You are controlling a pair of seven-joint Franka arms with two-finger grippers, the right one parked.
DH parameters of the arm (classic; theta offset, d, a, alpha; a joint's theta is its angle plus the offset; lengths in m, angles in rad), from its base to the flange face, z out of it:
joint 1: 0 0.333 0 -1.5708
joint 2: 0 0 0 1.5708
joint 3: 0 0.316 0.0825 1.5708
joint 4: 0 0 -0.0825 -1.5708
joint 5: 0 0.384 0 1.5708
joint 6: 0 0 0.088 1.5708
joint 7: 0 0.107 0 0
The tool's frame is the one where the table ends.
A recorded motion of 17 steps. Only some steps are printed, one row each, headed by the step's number.
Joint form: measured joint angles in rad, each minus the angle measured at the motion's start. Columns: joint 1, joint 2, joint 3, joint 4, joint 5, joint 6, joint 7.
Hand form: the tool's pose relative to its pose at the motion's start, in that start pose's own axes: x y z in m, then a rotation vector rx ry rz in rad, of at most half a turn. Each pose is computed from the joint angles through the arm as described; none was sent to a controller.
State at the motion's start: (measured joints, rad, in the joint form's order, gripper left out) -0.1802 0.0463 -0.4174 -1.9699 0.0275 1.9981 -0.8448
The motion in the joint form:
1: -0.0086 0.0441 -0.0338 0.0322 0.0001 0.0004 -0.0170
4: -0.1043 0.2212 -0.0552 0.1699 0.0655 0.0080 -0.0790
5: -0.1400 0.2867 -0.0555 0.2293 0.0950 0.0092 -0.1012
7: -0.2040 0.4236 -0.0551 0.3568 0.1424 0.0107 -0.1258
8: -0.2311 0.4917 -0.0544 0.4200 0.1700 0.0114 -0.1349
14: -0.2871 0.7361 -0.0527 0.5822 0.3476 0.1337 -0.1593
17: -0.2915 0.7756 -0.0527 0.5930 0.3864 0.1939 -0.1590
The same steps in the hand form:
1: -0.0089 0.0225 0.0070 -0.0083 -0.0192 0.0248
4: -0.0243 0.0908 0.0365 -0.0108 -0.0424 0.0975
5: -0.0273 0.1138 0.0462 -0.0131 -0.0425 0.1166
7: -0.0305 0.1570 0.0694 -0.0255 -0.0516 0.1543
8: -0.0302 0.1756 0.0833 -0.0284 -0.0526 0.1700
14: -0.0161 0.2239 0.1623 -0.0591 0.0286 0.2350
17: -0.0146 0.2309 0.1791 -0.0857 0.0575 0.2562

